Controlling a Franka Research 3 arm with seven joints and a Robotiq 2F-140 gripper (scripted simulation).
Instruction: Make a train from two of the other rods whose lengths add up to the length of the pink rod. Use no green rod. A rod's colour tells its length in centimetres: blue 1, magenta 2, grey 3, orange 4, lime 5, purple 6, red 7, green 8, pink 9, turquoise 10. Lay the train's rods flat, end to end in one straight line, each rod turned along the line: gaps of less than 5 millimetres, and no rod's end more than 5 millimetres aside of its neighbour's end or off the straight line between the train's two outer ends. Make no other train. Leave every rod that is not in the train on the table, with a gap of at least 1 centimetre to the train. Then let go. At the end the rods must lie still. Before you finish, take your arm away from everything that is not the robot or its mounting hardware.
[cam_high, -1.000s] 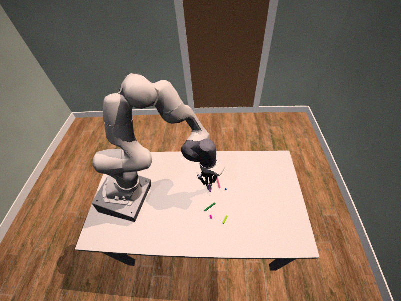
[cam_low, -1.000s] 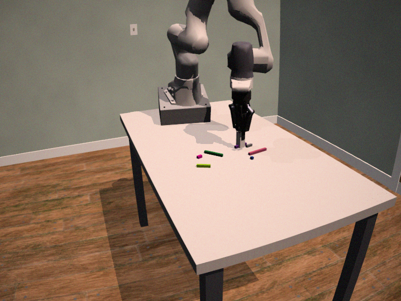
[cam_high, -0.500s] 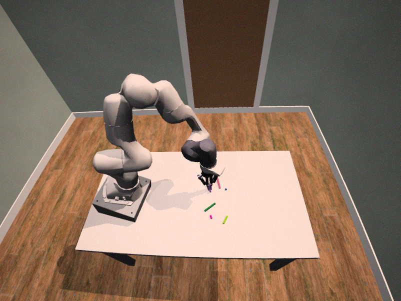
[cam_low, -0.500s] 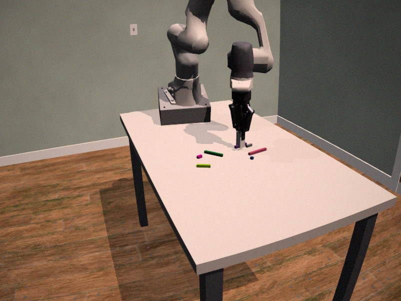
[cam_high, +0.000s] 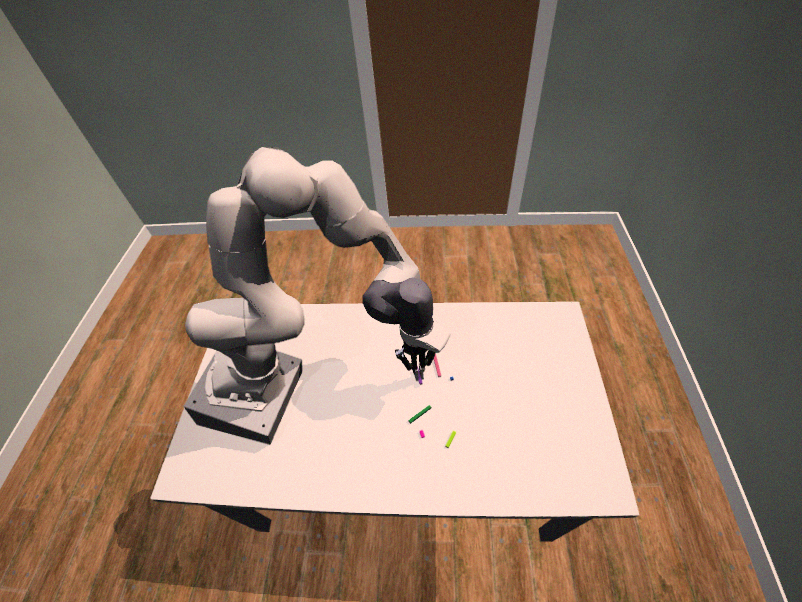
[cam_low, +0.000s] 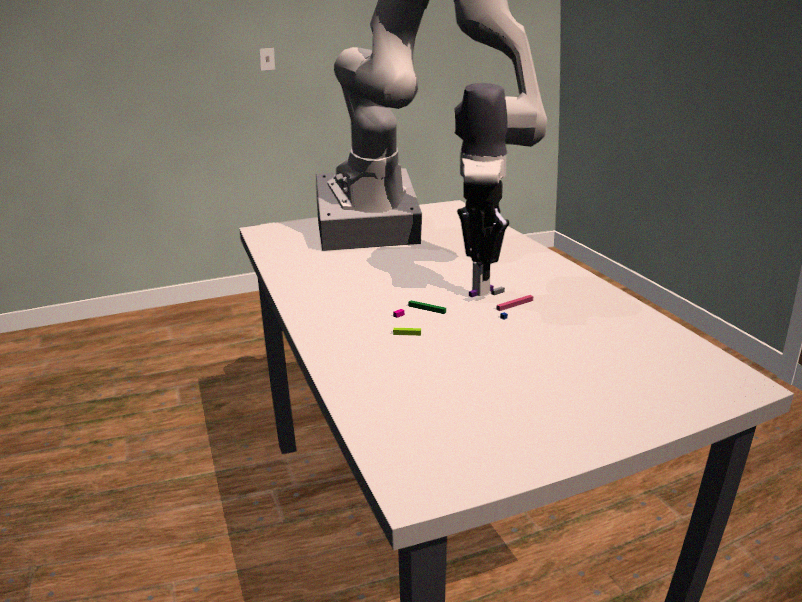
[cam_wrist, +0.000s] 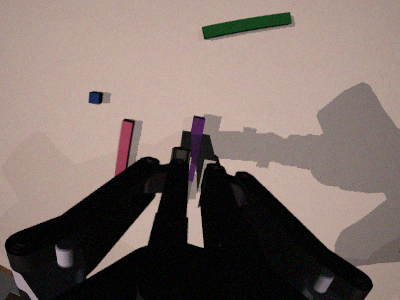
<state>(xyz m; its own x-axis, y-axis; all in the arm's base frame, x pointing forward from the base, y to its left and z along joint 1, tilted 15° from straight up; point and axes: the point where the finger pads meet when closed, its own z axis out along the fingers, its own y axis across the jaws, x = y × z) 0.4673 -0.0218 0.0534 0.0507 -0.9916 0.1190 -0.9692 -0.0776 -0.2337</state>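
Now: the purple rod 30 mm below my hand. Round my hand: blue rod (100 mm ahead, 20 mm to the right, 40 mm below); then pink rod (70 mm ahead, 40 mm to the left, 40 mm below); then grey rod (50 mm to the left, 40 mm below).
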